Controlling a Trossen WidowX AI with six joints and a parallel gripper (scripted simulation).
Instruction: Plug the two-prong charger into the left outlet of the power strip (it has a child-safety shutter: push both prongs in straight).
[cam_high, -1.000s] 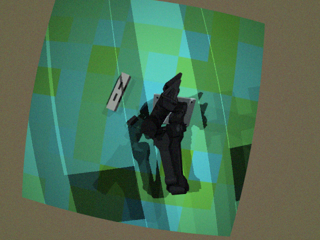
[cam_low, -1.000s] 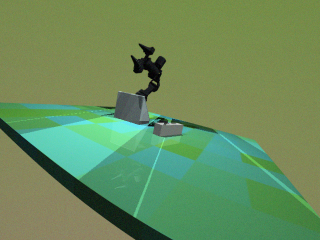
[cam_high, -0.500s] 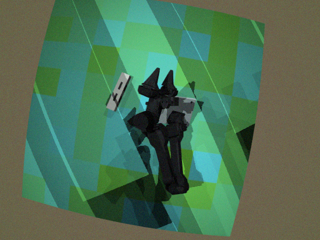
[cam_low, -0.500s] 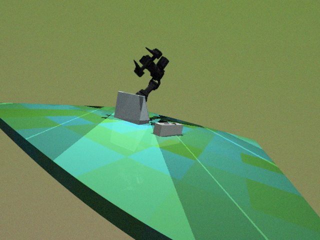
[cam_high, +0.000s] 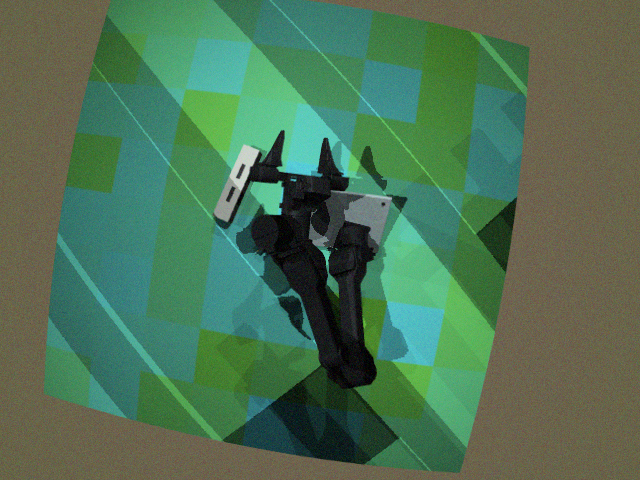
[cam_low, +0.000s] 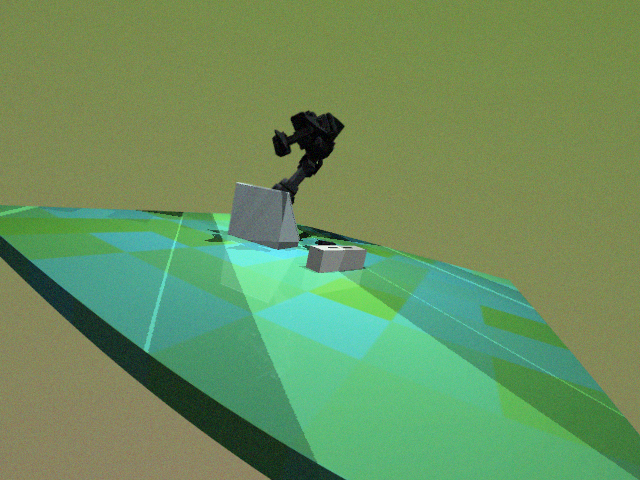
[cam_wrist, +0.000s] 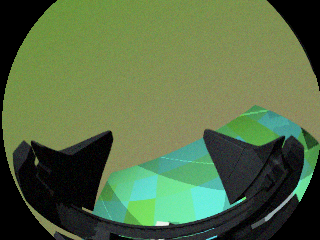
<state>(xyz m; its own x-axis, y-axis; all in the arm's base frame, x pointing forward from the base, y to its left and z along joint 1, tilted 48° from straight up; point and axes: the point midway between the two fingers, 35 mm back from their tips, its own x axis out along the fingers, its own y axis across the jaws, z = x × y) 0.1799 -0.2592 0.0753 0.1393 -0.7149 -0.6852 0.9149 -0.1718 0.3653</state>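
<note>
My gripper tip is now 70 mm short of the dark charger, 240 mm to the right of it and 320 mm above it.
</note>
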